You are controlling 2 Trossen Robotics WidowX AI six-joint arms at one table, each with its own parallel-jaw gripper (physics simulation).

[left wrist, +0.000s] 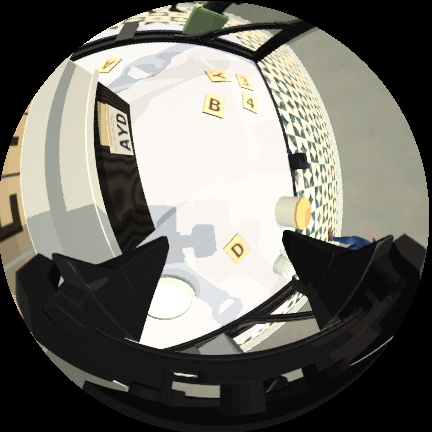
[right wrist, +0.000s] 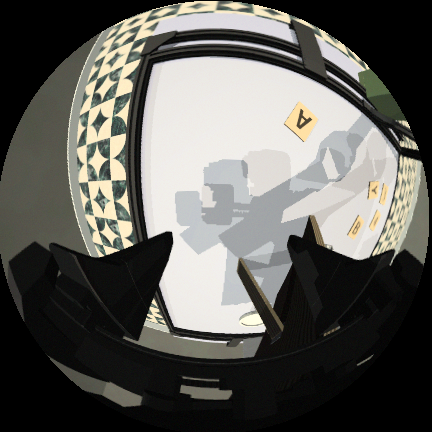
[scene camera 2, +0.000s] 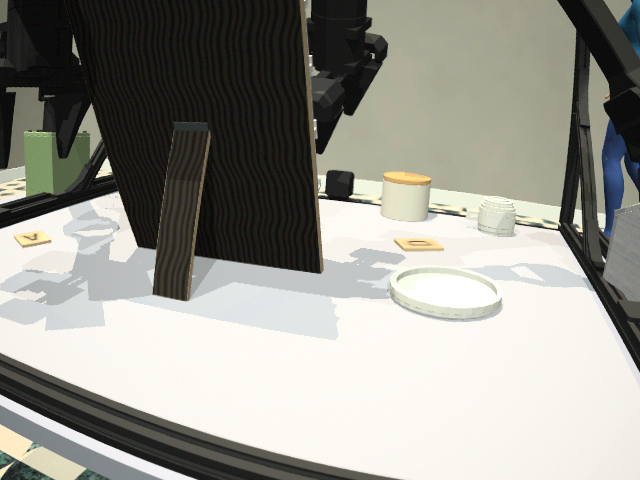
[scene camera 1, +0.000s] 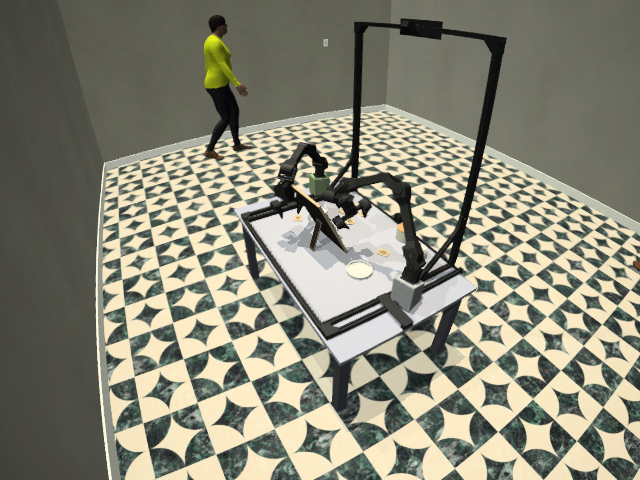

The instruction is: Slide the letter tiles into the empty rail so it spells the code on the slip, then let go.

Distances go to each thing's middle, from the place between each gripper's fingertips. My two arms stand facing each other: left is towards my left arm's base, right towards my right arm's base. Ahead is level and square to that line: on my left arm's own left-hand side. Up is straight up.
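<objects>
Starting from the prop (scene camera 2: pixel 180 211), I find my right gripper 13 cm to the right of it, 8 cm past it and 5 cm above it. The slip (left wrist: pixel 120 137) is 17 cm behind my right hand, 7 cm to the left of it and 9 cm below it. As for the dark upright board (scene camera 2: pixel 179 126), that is 13 cm to the left of my right hand, 11 cm behind it and 3 cm above it, and the upright board with rail (left wrist: pixel 73 218) is likewise 13 cm to the left of that hand, 11 cm behind and 3 cm above.
From my left hand, the dark upright board is 8 cm to the right, 15 cm ahead and 1 cm above, and the upright board with rail has the same distances from that hand: 8 cm to the right, 15 cm ahead, 1 cm above. The prop is 18 cm ahead of my left hand, 8 cm to the right of it and 7 cm below it. The slip, counted from my left hand too, is 10 cm ahead and 14 cm to the right, and it is 11 cm below.
</objects>
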